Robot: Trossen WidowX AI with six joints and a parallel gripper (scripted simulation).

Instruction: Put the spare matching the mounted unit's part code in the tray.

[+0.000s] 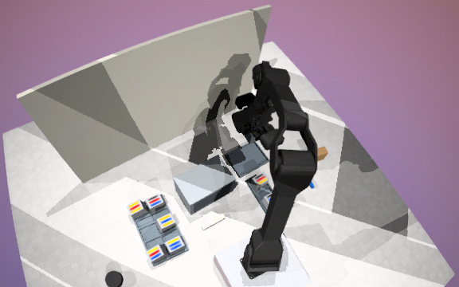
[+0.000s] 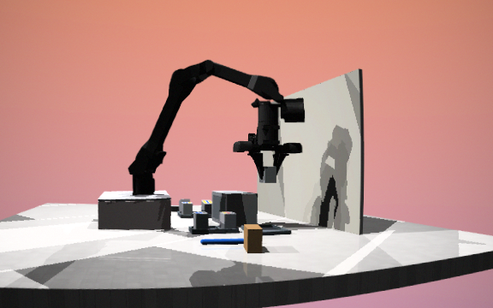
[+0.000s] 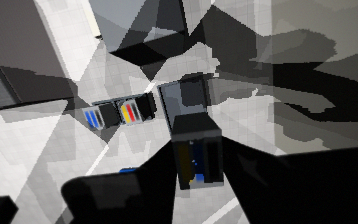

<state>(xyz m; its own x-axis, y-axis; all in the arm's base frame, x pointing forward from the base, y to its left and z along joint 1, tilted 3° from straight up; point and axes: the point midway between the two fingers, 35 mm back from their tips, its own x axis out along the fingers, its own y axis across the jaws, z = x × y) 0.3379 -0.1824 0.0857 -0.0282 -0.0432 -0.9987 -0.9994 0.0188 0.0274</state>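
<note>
Right now the dark flat tray is 14 cm below my gripper tip. Round my gripper tip: blue rod (16 cm to the right, 14 cm below, 14 cm behind); then grey box (20 cm to the left, 10 cm below, 5 cm behind); then brown block (23 cm to the right, 12 cm below, 11 cm behind).
</note>
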